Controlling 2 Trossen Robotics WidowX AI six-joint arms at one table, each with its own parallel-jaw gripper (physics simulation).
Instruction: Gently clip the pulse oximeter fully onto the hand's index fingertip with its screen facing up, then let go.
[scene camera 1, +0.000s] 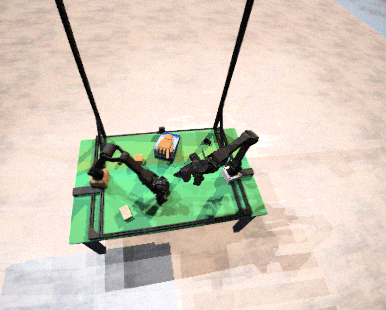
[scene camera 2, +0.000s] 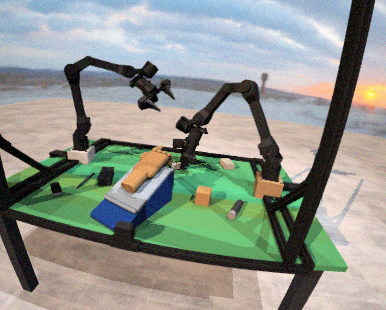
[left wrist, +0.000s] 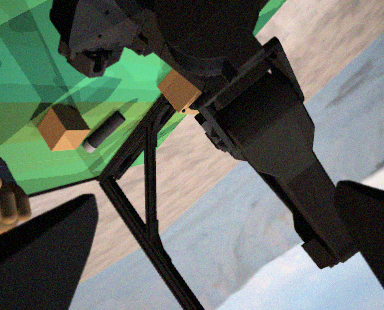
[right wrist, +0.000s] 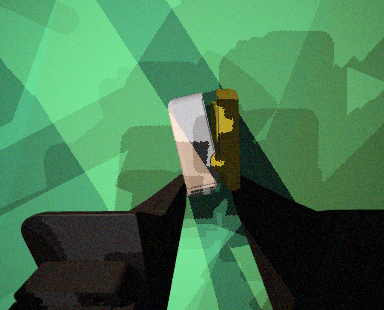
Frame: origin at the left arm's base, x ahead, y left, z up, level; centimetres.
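Where they show: left gripper, fingertip midpoint: (scene camera 1: 176, 172) (scene camera 2: 167, 104) (left wrist: 216, 198); right gripper, fingertip midpoint: (scene camera 1: 161, 193) (scene camera 2: 180, 167) (right wrist: 208, 180); left arm's base, origin of the base link: (scene camera 1: 232, 171) (scene camera 2: 81, 148); right arm's base, origin of the base link: (scene camera 1: 98, 175) (scene camera 2: 269, 177).
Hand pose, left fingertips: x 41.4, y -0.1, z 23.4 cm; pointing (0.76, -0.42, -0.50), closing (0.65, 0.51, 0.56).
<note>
Each offset is from my left fingertips to the centre of the thing. "*": to the spot under its first point.
The pulse oximeter @[dx +5.5, dy -4.1, dz -27.7 cm] (right wrist: 192, 135) (scene camera 2: 176, 165), with one white half and one yellow half, lies between the right gripper's fingertips. Its far ends are spread apart and its near ends are pinched. The right gripper (right wrist: 211, 186) (scene camera 2: 185, 164) (scene camera 1: 161, 198) is shut on it, low over the table; whether it touches the table is unclear. The tan hand (scene camera 2: 147, 167) (scene camera 1: 166, 143) lies on a sloped support, its fingers toward the gripper side; part of its fingers shows in the left wrist view (left wrist: 15, 204). The left gripper (scene camera 2: 166, 104) (scene camera 1: 187, 177) (left wrist: 216, 192) is open and empty, high above the table.
The blue wedge support @[* dx -0.1, dy -37.7, dz -22.9 cm] (scene camera 2: 160, 192) carries a grey pad. An orange cube @[dx +15.0, dy -32.3, dz -26.8 cm] (scene camera 2: 203, 196) (scene camera 1: 138, 158) (left wrist: 62, 127) and a dark cylinder @[dx +25.6, dy -38.3, dz -28.0 cm] (scene camera 2: 235, 209) (left wrist: 105, 131) lie beside it. A cream block @[dx +32.2, dy +1.7, dz -27.8 cm] (scene camera 2: 227, 163) (scene camera 1: 126, 212), a black block @[dx -23.1, dy -19.2, dz -27.6 cm] (scene camera 2: 105, 176) and a dark pen @[dx -31.1, dy -21.9, dz -28.9 cm] (scene camera 2: 86, 180) also lie on the table.
</note>
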